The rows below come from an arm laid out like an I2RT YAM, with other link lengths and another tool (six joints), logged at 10 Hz.
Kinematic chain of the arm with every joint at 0, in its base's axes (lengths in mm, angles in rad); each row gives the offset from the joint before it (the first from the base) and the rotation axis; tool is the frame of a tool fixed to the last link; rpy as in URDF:
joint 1: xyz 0 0 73.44 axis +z
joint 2: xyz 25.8 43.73 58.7 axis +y
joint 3: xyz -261.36 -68.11 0 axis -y
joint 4: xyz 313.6 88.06 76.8 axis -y
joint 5: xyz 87.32 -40 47.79 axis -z
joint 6: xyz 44.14 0 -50.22 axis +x
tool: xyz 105 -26 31 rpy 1.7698 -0.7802 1.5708
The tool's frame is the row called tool.
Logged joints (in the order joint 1, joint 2, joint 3, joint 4, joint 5, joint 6), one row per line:
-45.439 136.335 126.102 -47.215 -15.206 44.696
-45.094 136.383 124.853 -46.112 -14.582 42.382
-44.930 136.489 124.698 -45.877 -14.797 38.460
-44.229 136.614 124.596 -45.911 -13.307 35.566
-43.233 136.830 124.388 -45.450 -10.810 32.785
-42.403 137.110 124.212 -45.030 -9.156 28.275
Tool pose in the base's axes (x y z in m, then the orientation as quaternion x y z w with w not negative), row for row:
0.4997 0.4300 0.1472 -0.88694 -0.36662 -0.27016 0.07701
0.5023 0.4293 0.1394 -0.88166 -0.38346 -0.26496 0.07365
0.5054 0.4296 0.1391 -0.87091 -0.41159 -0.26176 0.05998
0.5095 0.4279 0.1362 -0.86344 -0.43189 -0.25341 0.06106
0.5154 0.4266 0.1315 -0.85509 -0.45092 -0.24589 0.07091
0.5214 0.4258 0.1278 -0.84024 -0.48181 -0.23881 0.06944
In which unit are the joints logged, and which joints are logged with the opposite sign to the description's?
The joints are logged in degrees. Opposite sign: joint 1, joint 5.
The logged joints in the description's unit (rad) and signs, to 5 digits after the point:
0.79306 2.37949 2.20090 -0.82406 0.26539 0.78009
0.78704 2.38033 2.17910 -0.80481 0.25450 0.73971
0.78418 2.38218 2.17639 -0.80070 0.25826 0.67125
0.77194 2.38436 2.17461 -0.80130 0.23225 0.62074
0.75456 2.38813 2.17098 -0.79325 0.18867 0.57221
0.74007 2.39302 2.16791 -0.78592 0.15980 0.49349

